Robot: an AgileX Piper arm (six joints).
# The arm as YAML. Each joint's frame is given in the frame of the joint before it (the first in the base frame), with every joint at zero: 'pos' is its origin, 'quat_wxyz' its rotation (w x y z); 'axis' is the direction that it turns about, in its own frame. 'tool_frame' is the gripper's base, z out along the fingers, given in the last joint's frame.
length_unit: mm
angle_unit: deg
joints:
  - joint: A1
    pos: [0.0, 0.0, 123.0]
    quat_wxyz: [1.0, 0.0, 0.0, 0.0]
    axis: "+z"
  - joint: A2
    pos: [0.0, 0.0, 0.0]
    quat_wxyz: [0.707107, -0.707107, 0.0, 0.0]
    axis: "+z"
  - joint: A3
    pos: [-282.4, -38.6, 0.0]
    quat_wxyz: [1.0, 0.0, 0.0, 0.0]
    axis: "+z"
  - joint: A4
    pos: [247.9, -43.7, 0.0]
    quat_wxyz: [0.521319, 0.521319, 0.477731, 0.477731]
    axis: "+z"
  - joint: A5
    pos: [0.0, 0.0, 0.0]
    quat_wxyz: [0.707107, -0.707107, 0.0, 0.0]
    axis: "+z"
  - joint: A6
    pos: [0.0, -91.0, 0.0]
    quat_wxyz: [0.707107, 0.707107, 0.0, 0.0]
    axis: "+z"
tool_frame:
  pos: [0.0, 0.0, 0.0]
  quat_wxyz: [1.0, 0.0, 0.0, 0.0]
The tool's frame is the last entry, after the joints.
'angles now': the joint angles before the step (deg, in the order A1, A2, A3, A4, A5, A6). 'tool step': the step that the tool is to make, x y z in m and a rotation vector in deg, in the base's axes. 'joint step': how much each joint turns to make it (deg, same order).
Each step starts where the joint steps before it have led.
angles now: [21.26, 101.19, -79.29, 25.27, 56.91, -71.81]
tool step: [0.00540, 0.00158, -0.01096, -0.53, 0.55, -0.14]
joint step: [0.00, 1.76, -0.01, -0.08, -1.04, -0.29]
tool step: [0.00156, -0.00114, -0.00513, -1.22, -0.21, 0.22]
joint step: [0.00, 0.51, 0.30, -1.18, -0.59, -0.08]
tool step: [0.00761, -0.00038, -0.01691, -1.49, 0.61, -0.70]
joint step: [-0.18, 2.47, 0.17, -1.06, -1.76, 0.27]
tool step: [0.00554, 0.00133, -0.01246, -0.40, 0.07, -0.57]
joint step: [0.00, 1.86, 0.14, -0.03, -1.91, -0.11]
